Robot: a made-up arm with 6 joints. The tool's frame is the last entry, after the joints. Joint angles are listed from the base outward. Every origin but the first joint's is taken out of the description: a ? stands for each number. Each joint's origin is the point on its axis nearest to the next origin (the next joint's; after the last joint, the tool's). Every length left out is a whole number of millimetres.
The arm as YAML. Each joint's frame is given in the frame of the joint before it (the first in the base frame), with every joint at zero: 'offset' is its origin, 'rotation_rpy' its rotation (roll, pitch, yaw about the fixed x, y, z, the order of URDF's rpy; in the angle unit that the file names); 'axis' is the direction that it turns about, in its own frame. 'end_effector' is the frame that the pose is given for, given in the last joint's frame.
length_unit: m
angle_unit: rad
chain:
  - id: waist
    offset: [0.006, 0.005, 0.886]
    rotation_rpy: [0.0, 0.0, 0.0]
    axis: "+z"
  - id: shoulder
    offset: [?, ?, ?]
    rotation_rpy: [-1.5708, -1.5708, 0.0]
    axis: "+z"
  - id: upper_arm
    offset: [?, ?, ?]
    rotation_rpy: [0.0, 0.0, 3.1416]
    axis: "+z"
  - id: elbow
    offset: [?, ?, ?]
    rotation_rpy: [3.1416, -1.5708, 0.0]
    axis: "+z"
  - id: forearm
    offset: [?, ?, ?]
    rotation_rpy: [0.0, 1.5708, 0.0]
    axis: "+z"
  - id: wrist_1
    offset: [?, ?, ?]
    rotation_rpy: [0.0, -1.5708, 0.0]
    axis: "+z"
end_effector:
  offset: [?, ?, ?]
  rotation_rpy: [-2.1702, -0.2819, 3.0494]
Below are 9 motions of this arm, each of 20 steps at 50 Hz.
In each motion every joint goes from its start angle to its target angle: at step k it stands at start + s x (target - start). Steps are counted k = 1, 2, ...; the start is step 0. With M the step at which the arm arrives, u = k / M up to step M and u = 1 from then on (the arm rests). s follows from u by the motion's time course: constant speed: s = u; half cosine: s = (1 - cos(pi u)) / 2; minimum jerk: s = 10 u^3 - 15 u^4 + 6 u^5.
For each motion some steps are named. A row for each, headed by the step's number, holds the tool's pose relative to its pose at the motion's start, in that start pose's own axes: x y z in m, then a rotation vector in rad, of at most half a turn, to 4 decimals.
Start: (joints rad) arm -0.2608 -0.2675 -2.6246 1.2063 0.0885 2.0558
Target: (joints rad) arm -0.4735 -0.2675 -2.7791 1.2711 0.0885 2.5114
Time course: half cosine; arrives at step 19
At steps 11, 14, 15, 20:
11: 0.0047 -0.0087 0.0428 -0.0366 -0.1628 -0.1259
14: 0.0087 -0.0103 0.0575 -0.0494 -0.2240 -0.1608
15: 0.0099 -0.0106 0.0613 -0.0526 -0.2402 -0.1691
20: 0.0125 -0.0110 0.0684 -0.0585 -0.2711 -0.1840

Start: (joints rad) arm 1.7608 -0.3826 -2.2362 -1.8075 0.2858 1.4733
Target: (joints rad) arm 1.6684 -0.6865 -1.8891 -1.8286 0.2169 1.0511
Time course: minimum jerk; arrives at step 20
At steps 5, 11, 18, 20:
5: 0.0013 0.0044 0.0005 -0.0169 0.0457 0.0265
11: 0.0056 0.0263 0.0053 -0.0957 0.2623 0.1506
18: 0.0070 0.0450 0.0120 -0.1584 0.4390 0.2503
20: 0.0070 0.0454 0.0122 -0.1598 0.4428 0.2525

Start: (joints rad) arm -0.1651 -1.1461 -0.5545 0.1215 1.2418 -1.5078
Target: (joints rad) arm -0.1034 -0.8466 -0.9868 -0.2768 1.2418 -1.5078
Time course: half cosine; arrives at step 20
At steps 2, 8, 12, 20:
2: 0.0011 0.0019 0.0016 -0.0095 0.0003 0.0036
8: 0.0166 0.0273 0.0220 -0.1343 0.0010 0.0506
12: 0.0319 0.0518 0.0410 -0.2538 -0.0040 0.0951
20: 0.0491 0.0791 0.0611 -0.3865 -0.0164 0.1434

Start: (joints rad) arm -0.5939 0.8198 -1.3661 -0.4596 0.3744 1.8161
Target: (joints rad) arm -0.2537 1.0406 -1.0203 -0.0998 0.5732 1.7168
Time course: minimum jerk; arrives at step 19
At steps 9, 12, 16, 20:
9: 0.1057 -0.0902 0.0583 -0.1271 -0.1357 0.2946
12: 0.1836 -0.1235 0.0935 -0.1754 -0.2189 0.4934
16: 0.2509 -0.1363 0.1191 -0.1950 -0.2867 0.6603
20: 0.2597 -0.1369 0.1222 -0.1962 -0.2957 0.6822

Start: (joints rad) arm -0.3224 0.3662 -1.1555 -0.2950 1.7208 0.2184
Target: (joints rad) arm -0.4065 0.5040 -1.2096 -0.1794 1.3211 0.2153
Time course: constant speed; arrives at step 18
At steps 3, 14, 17, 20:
3: 0.0000 0.0063 -0.0096 0.0449 0.0295 -0.0231
14: 0.0025 0.0294 -0.0419 0.2158 0.1230 -0.1169
17: 0.0041 0.0357 -0.0500 0.2639 0.1441 -0.1446
20: 0.0047 0.0378 -0.0526 0.2801 0.1507 -0.1540

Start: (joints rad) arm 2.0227 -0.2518 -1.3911 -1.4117 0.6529 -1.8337
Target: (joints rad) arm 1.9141 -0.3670 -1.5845 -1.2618 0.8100 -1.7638
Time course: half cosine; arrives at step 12
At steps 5, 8, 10, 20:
5: -0.0457 -0.0231 0.0301 0.0081 -0.0667 -0.1574
8: -0.0950 -0.0389 0.0609 0.0143 -0.1410 -0.3114
10: -0.1192 -0.0437 0.0757 0.0164 -0.1789 -0.3829
20: -0.1281 -0.0450 0.0811 0.0170 -0.1931 -0.4085

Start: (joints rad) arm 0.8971 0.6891 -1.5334 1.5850 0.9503 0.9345
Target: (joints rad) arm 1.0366 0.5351 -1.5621 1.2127 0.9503 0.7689
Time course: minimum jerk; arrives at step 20
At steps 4, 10, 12, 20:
4: 0.0021 -0.0044 0.0045 -0.0021 0.0201 0.0320
10: 0.0190 -0.0359 0.0392 -0.0224 0.1766 0.2726
12: 0.0265 -0.0478 0.0539 -0.0327 0.2429 0.3702
20: 0.0400 -0.0670 0.0801 -0.0527 0.3606 0.5371

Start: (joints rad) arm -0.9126 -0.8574 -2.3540 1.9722 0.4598 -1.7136
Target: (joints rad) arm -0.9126 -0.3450 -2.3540 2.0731 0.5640 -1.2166
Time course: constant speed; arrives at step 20
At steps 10, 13, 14, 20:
10: 0.0265 -0.0869 0.1354 -0.0697 -0.3804 -0.2190
13: 0.0293 -0.1079 0.1795 -0.0876 -0.5010 -0.2745
14: 0.0298 -0.1143 0.1945 -0.0932 -0.5418 -0.2919
20: 0.0266 -0.1470 0.2865 -0.1223 -0.7920 -0.3846

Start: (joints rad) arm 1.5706 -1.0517 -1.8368 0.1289 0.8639 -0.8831
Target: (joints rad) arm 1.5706 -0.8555 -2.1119 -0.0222 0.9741 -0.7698
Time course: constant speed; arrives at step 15
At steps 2, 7, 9, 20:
2: 0.0033 -0.0004 -0.0017 -0.0135 -0.0070 0.0010
7: 0.0112 -0.0021 -0.0056 -0.0477 -0.0269 0.0042
9: 0.0142 -0.0029 -0.0069 -0.0614 -0.0359 0.0057
20: 0.0227 -0.0060 -0.0102 -0.1027 -0.0665 0.0109

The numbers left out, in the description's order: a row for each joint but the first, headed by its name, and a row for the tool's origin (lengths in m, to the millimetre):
shoulder: -0.008 0.018 0.0
upper_arm: 0.203 0.054 0.0
elbow: 0.316 -0.108 0.0
forearm: -0.012 -0.023 0.0
wrist_1: -0.094 0.085 0.0
tool: 0.002 -0.005 0.0

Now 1 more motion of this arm.
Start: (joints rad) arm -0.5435 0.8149 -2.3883 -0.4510 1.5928 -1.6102
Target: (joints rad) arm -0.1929 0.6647 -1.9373 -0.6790 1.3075 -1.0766
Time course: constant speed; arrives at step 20
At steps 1, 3, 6, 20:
1: 0.0020 0.0073 -0.0066 -0.0110 -0.0105 0.0014
3: 0.0055 0.0219 -0.0201 -0.0325 -0.0317 0.0061
6: 0.0092 0.0437 -0.0412 -0.0632 -0.0640 0.0180
20: 0.0001 0.1409 -0.1521 -0.1673 -0.2123 0.1438

